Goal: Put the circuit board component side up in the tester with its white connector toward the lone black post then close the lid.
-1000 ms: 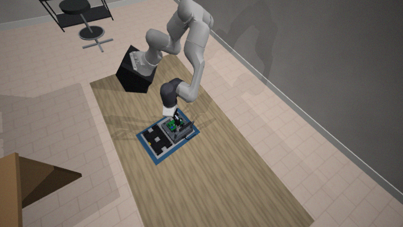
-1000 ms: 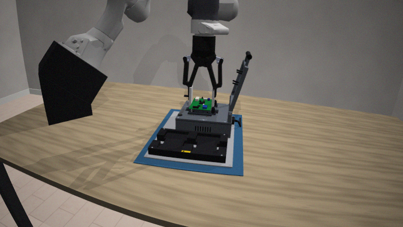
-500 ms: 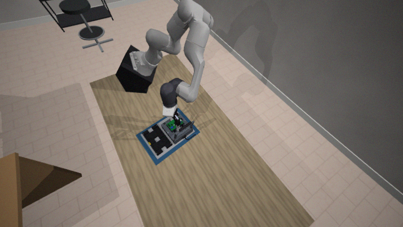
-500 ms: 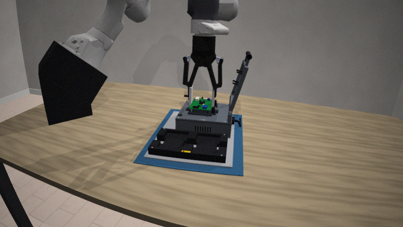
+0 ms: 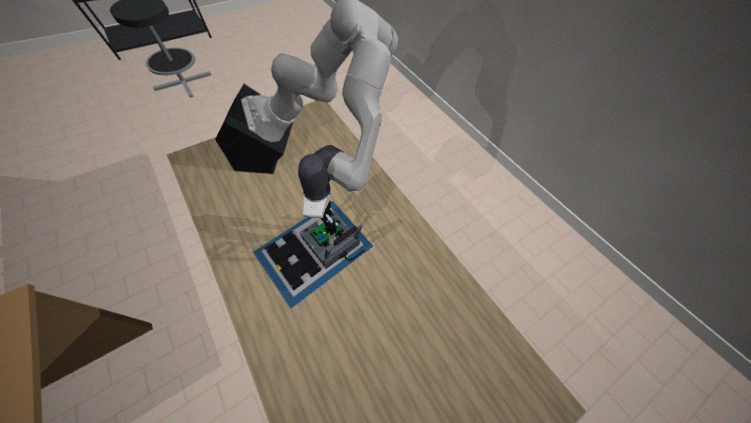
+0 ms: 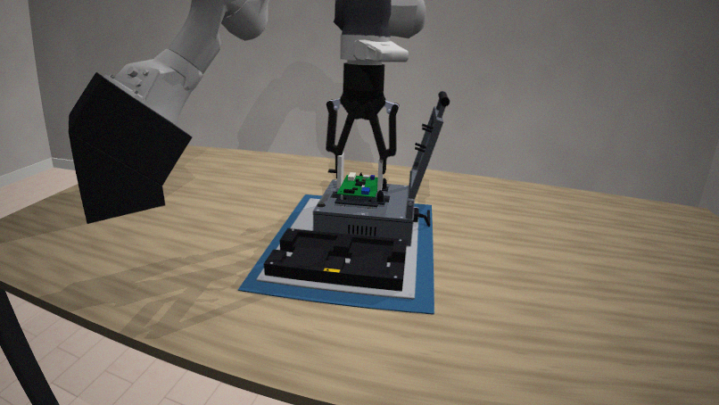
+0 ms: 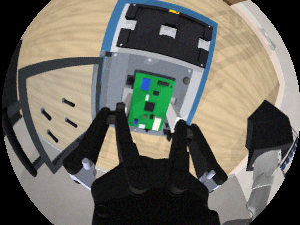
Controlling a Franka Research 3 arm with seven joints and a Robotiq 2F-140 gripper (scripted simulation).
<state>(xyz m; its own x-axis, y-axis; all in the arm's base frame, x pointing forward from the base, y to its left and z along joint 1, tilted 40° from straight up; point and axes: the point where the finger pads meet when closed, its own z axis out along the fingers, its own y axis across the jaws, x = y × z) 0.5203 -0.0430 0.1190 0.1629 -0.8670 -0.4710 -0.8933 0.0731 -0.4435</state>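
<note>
Now: hand 2 cm above the green circuit board. The rest, counted from my hand: tester lid (12 cm ahead, 8 cm above, 2 cm to the left).
</note>
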